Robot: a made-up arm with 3 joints. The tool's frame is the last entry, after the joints.
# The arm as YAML. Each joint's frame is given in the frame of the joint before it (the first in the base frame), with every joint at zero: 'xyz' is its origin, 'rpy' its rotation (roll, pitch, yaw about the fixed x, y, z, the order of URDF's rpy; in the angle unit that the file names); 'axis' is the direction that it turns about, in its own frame. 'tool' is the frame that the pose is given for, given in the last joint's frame.
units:
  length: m
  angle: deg
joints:
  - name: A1
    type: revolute
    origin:
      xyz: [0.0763, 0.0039, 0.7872]
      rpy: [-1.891, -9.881, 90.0]
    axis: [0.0, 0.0, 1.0]
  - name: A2
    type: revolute
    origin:
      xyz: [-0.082, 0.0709, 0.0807]
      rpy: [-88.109, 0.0, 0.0]
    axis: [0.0, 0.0, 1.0]
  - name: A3
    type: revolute
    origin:
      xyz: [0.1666, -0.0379, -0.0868]
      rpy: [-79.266, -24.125, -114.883]
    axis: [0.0, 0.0, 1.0]
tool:
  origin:
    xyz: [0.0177, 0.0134, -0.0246]
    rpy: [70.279, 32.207, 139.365]
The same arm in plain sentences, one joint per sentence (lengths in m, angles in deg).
The arm has three revolute joints in a row. What follows holds with every joint at zero, and every direction is one of the base frame's. The first joint is mounted 0.0763 m along +x and 0.0039 m along +y and 0.7872 m along +z from the base frame's origin and rotates about the direction (-0.033001, -0.171505, 0.98463). The second joint is mounted 0.0735 m along -x and 0.0942 m along -y and 0.0631 m along +z from the first joint and rotates about -x. The third joint is mounted 0.0868 m along +x and 0.1576 m along +y and 0.0659 m along +z from the second joint and rotates about the direction (-0.170004, 0.850519, 0.497711). The tool frame, which is the frame that the pose is given for, is mounted 0.009 m along +x and 0.0312 m along -y and 0.0069 m along +z from the third joint; its axes are the base frame's turned by roll -1.53, pitch 30.42 and yaw -10.76 deg (as in URDF: about the fixed x, then y, then z).
